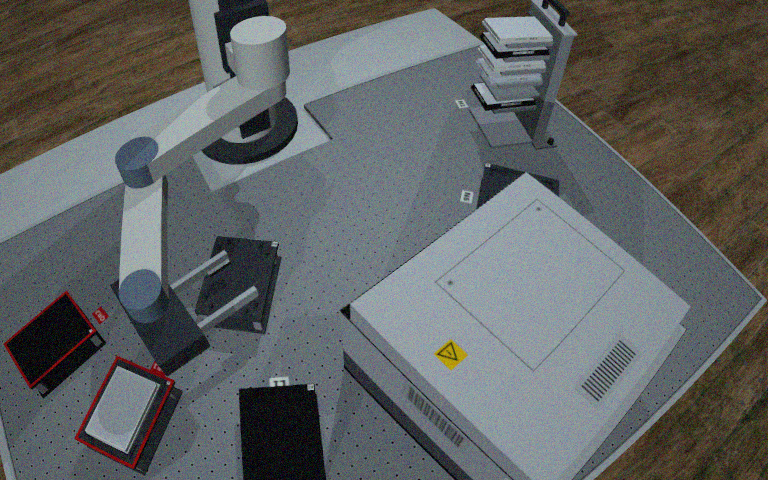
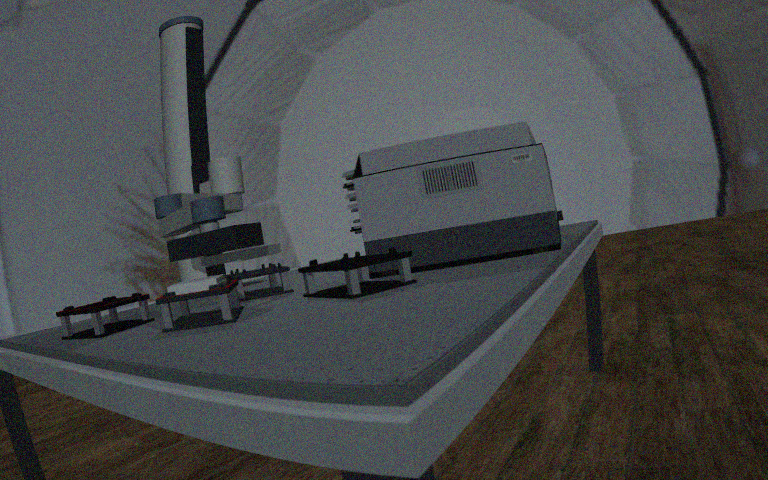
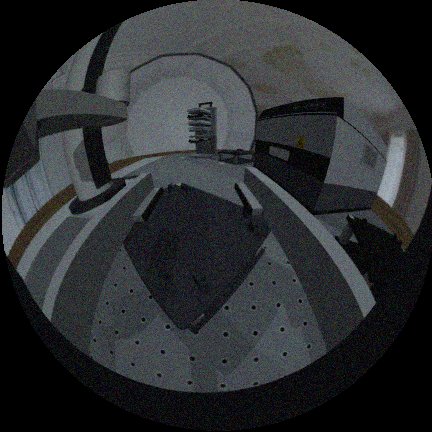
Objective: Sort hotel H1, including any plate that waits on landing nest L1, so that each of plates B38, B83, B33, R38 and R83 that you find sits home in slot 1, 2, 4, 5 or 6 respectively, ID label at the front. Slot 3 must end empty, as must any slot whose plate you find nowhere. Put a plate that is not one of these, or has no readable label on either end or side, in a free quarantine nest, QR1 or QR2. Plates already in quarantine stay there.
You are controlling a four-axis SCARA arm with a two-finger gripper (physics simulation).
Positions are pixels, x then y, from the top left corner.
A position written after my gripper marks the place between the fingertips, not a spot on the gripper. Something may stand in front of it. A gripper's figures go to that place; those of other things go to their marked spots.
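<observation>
Distance of my gripper [image 1: 241,272]: 92 cm from the lens; of the things named here, my gripper is the nearest to the lens. Quarantine nest QR2 [image 1: 48,338]: 104 cm from the lens. Pale plate B33 [image 1: 496,65]: 114 cm from the lens.
</observation>
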